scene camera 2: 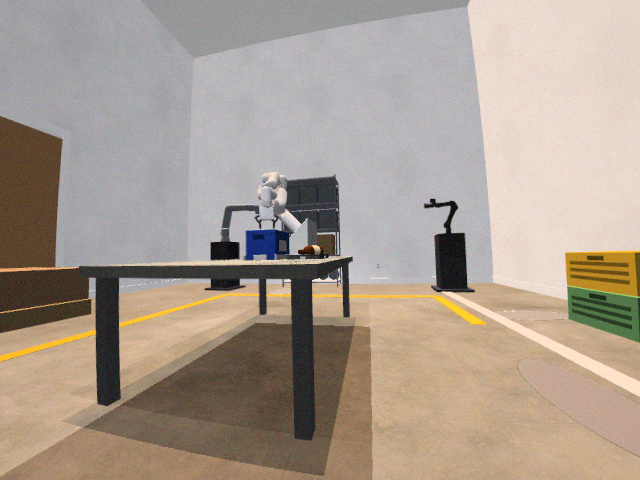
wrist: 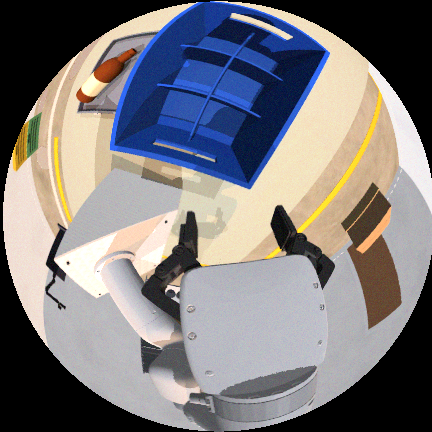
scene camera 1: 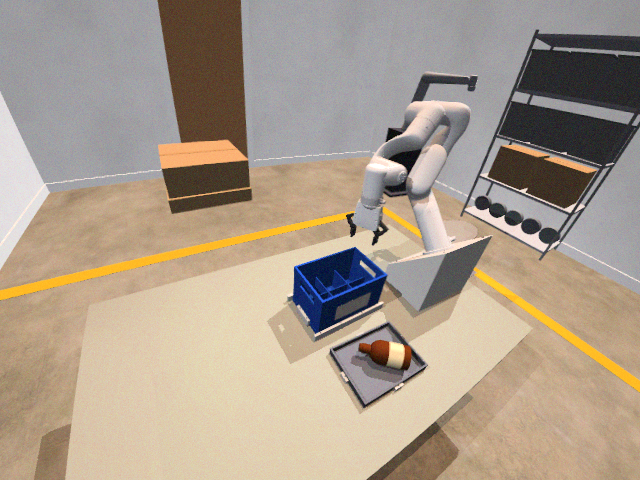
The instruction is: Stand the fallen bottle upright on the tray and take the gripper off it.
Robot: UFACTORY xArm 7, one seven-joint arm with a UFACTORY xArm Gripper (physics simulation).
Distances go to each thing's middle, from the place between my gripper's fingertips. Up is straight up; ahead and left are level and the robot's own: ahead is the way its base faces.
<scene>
The brown bottle (scene camera 1: 390, 354) lies 360 mm to the left of my hand, 170 mm below it and 110 mm ahead of it. The rest, counted from my hand: grey tray (scene camera 1: 370, 378) 350 mm to the left, 210 mm below, 130 mm ahead.
</scene>
